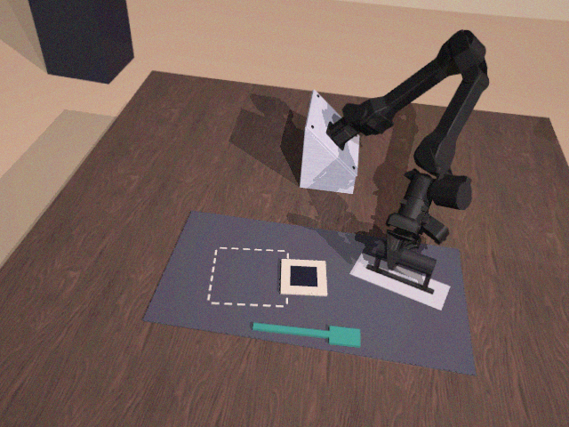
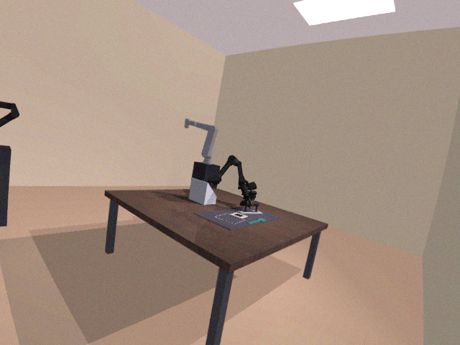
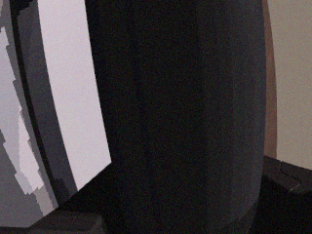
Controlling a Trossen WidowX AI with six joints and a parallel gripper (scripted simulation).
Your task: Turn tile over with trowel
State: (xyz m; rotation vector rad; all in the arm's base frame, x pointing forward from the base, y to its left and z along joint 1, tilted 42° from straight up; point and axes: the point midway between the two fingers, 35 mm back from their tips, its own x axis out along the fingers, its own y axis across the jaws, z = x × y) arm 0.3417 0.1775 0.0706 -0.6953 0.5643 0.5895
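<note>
My gripper tip is now 150 mm to the left of the grey mat, 70 mm above it and 30 mm short of it. The rest, counted from my gripper tip: green trowel (170 mm ahead, 120 mm to the right, 40 mm below); cream tile (180 mm to the right, 40 mm below, 30 mm ahead).
</note>
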